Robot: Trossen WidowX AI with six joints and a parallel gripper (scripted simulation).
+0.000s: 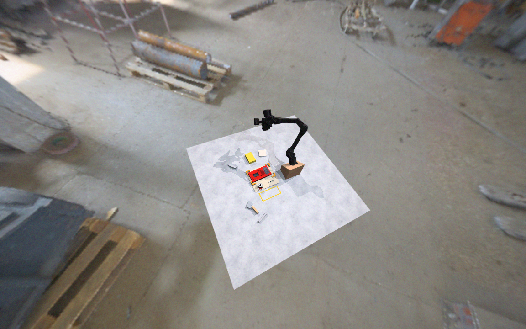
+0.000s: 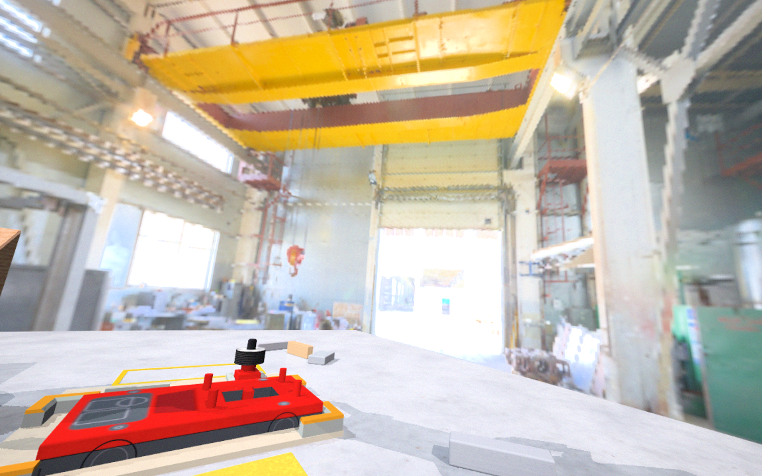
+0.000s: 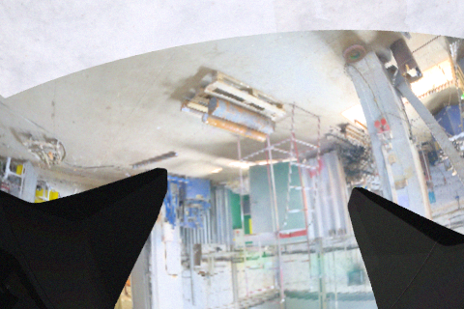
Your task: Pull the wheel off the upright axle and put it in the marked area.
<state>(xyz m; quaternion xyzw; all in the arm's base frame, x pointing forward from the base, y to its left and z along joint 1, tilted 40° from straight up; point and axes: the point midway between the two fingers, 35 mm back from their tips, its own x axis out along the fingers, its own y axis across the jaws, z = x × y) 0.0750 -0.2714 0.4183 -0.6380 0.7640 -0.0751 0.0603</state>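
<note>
My gripper tip is 50 cm to the right of the wheel, 31 cm short of it and 22 cm above it. From my gripper tip the other things lie so: yellow pad (24 cm below, 22 cm ahead, 18 cm to the left); then black axle (50 cm to the left, 31 cm ahead, 22 cm below).
</note>
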